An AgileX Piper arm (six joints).
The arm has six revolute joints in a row. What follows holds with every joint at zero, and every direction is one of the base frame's.
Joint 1 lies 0.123 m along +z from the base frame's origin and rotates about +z.
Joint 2 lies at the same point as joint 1 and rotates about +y.
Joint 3 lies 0.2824 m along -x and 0.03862 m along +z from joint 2 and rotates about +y.
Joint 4 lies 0.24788 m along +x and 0.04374 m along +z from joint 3 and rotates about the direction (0.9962, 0, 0.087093).
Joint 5 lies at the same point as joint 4 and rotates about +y.
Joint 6 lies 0.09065 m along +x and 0.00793 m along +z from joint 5 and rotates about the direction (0.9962, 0, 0.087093).
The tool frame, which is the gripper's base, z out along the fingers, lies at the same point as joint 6; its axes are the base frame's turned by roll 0, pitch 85.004 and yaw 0 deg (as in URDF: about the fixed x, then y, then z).
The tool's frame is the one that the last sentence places.
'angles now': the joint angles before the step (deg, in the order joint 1, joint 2, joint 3, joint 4, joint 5, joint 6). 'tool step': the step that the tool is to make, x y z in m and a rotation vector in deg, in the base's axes. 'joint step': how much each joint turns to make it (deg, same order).
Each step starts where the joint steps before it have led.
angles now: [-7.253, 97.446, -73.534, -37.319, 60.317, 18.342]
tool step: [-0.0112, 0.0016, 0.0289, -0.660, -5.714, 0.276]
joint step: [-0.007, -4.770, -0.124, -0.184, -0.857, 0.336]
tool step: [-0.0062, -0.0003, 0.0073, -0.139, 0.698, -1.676]
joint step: [0.008, -0.983, -0.536, 0.161, 2.769, 0.012]
